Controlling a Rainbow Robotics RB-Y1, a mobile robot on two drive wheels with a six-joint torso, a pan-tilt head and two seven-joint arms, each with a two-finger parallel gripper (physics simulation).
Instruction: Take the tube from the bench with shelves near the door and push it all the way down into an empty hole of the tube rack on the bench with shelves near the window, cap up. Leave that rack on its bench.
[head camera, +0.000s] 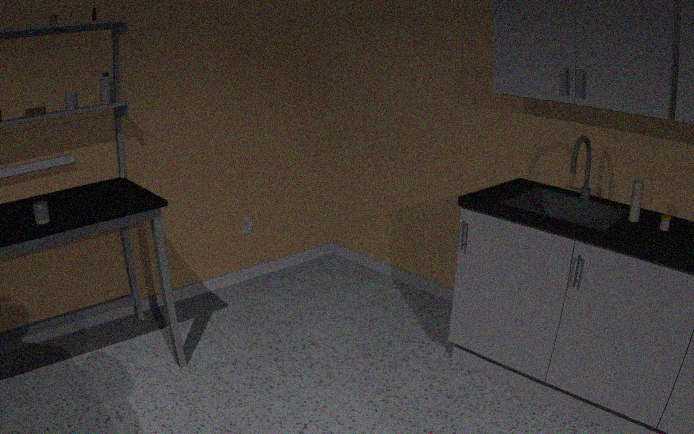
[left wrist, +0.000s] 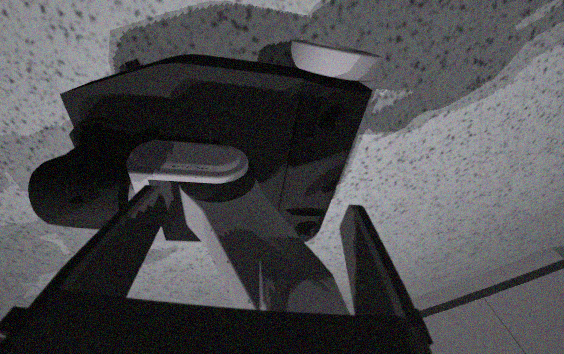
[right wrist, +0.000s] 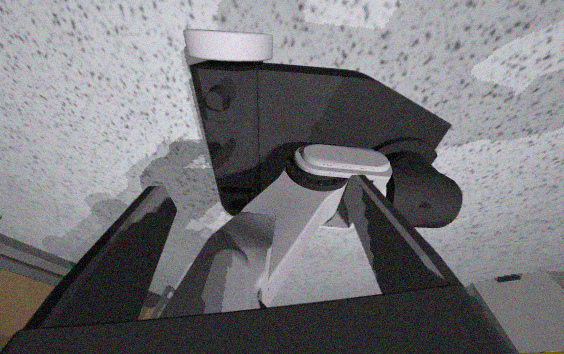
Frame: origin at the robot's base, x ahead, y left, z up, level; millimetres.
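Where they show: left gripper, fingertip midpoint: (left wrist: 255, 207); right gripper, fingertip midpoint: (right wrist: 262, 192).
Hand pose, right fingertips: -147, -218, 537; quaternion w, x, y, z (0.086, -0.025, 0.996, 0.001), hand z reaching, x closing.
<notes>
After its pixels a point has its place, as x, y, z.
A bench with shelves (head camera: 97, 202) @(1929, 1153, 914) stands at the left of the head view, with a black top and grey legs. I cannot tell whether it is the one near the door or the one near the window. A small pale cylindrical container (head camera: 41, 212) @(1598, 1290, 969) stands on its top. The tube and the tube rack cannot be made out in these views. My left gripper (left wrist: 255, 207) @(-167, 225, 535) is open with nothing between its fingers. My right gripper (right wrist: 262, 192) @(-147, -218, 537) is open and empty too. Both hang over the floor beside my own dark base, away from the bench.
A blue-capped bottle (head camera: 105, 89) @(2292, 1235, 1453) and a grey cup (head camera: 71, 101) @(2115, 1367, 1417) stand on the bench's lower shelf. At the right, a white base cabinet (head camera: 511, 276) @(1700, -775, 612) carries a black counter with a sink (head camera: 583, 210) @(1862, -1211, 861) and a tap (head camera: 587, 168) @(1903, -1233, 1061). Speckled floor (head camera: 327, 348) @(2150, 39, 1) lies between them.
</notes>
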